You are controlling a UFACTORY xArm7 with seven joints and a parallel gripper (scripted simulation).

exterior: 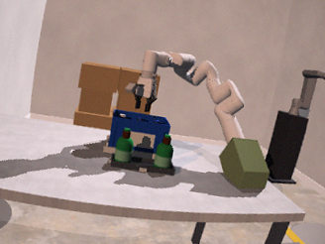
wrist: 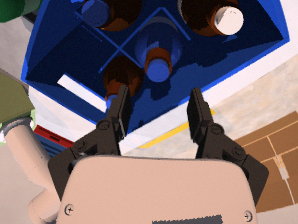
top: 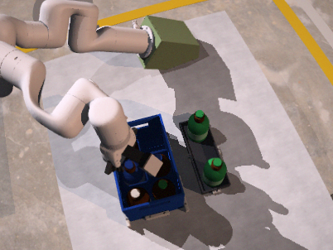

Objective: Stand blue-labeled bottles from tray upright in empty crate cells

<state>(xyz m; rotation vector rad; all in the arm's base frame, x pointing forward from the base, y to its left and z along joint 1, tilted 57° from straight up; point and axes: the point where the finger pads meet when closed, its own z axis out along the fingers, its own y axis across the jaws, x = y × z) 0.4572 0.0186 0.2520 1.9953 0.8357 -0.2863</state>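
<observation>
Right now the blue-labeled bottle is 130 mm below my hand. The rest, counted from my hand: black tray: 260 mm to the left, 210 mm below; blue crate: 130 mm below, 50 mm to the left, 10 mm ahead.
</observation>
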